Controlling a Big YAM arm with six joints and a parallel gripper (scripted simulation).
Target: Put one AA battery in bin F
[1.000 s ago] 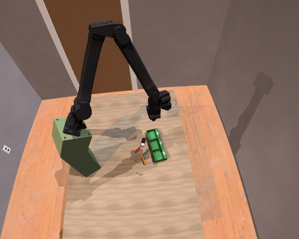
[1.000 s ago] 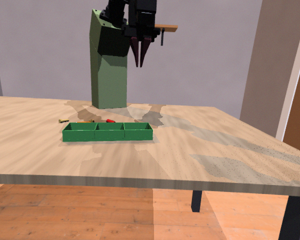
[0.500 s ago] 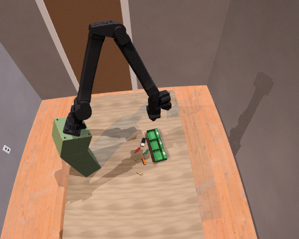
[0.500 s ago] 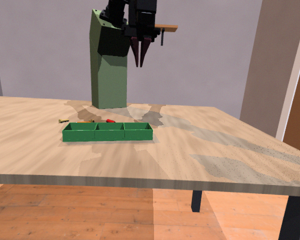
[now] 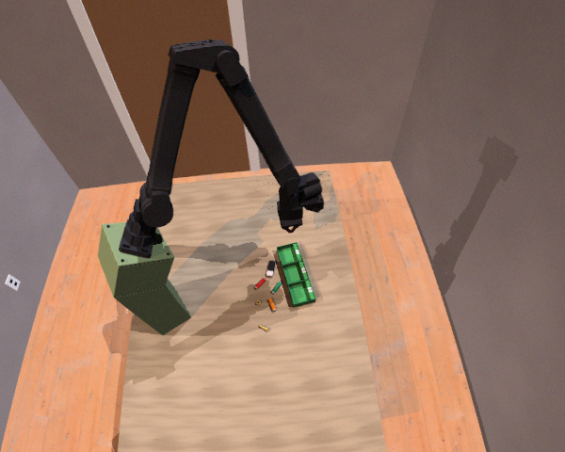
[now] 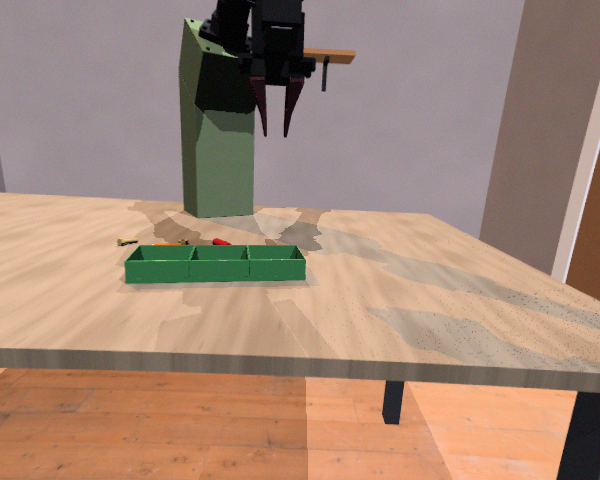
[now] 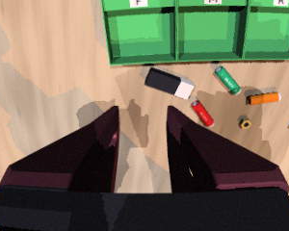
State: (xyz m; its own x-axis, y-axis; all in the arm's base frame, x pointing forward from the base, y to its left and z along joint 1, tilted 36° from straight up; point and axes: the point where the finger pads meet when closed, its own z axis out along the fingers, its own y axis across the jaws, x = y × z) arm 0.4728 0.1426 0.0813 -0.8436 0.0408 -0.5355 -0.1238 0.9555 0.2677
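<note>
Right now the orange AA battery is 8 cm behind my hand, 20 cm to the right of it and 21 cm below it. From my hand the other things lie so: black-and-white block 8 cm behind, 5 cm to the right, 21 cm below; green battery 6 cm behind, 13 cm to the right, 21 cm below; green three-compartment bin 1 cm ahead, 8 cm to the right, 20 cm below.
</note>
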